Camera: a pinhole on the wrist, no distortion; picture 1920 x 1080 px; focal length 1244.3 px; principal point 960.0 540.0 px. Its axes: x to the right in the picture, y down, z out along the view. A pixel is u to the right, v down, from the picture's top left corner.
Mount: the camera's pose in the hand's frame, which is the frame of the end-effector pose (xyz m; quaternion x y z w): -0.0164 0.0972 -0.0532 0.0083 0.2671 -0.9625 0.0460
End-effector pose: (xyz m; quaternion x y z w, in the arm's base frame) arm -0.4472 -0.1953 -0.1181 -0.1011 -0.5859 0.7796 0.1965
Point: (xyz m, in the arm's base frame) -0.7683 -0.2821 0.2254
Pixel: 243 897
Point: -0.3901 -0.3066 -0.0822
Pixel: 1544 681
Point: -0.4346 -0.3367 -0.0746
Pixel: 1271 495
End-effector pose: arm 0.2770 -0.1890 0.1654 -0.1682 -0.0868 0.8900 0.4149
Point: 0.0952 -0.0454 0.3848
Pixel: 278 388
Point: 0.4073 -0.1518 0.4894
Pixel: 1316 827
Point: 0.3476 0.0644 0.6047
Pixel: 858 873
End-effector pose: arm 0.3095 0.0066 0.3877 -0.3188 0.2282 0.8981 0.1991
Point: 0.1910 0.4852 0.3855
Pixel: 537 998
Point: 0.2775 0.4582 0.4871
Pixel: 848 932
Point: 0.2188 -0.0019 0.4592
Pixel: 629 86
